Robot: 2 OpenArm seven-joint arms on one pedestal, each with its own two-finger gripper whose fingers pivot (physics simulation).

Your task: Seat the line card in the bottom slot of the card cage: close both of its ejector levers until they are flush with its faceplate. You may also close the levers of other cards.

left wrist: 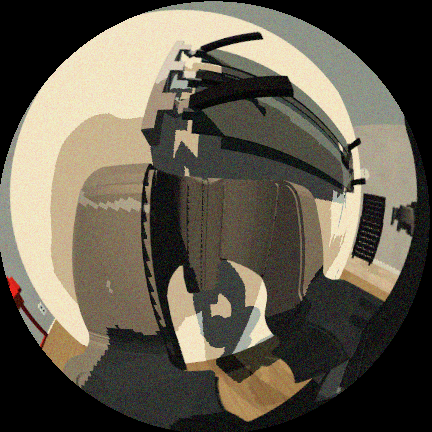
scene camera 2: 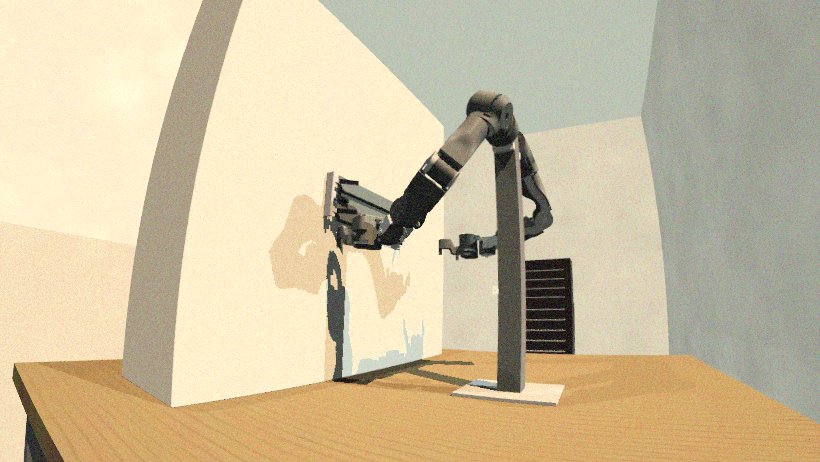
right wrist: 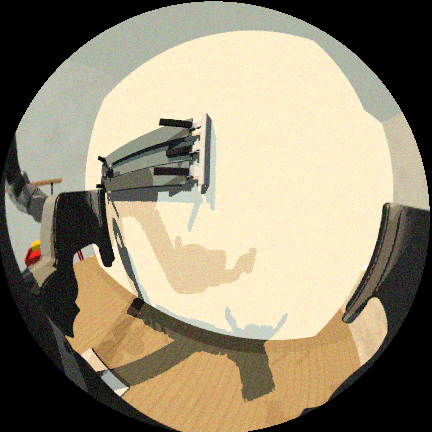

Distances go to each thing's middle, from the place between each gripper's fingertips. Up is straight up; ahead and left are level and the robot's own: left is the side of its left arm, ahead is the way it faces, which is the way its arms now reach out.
Labels:
Right now the card cage (left wrist: 160,100) is 120 mm above my left hand, 20 mm to the left of it and 20 mm ahead of it. Round my left hand: base plate (scene camera 2: 538,394) 430 mm behind, 400 mm below, 180 mm to the right.
Right now my right hand is 16 cm short of the card cage, 46 cm to the right of it and 10 cm below it. Round my right hand: base plate (30 cm behind, 26 cm to the left, 42 cm below).

